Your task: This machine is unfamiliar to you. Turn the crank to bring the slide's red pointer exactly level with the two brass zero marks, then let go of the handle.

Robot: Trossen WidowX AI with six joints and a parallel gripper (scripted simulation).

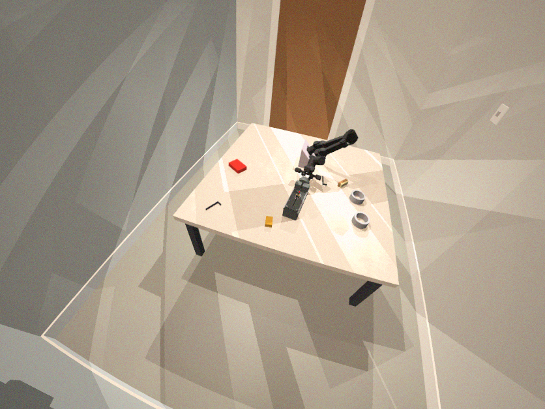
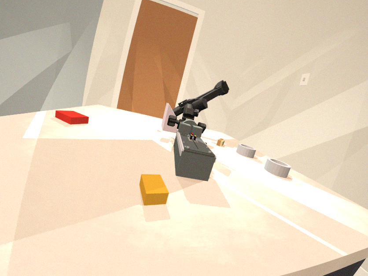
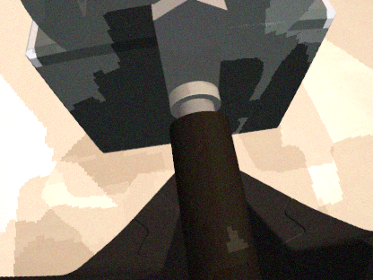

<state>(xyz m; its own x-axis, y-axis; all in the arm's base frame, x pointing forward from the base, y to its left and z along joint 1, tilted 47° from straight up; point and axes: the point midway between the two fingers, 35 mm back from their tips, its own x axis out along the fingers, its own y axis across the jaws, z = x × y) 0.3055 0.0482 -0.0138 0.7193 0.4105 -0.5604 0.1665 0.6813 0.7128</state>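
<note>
The red pointer is 14 cm ahead of my gripper tip, 2 cm to the right of it and 5 cm above it. Also, from my gripper tip: dark brown crank handle (2 cm behind, 3 cm above); yellow block (36 cm ahead, 15 cm to the right, 2 cm below); tan block (15 cm behind, 28 cm to the left, 1 cm below).
</note>
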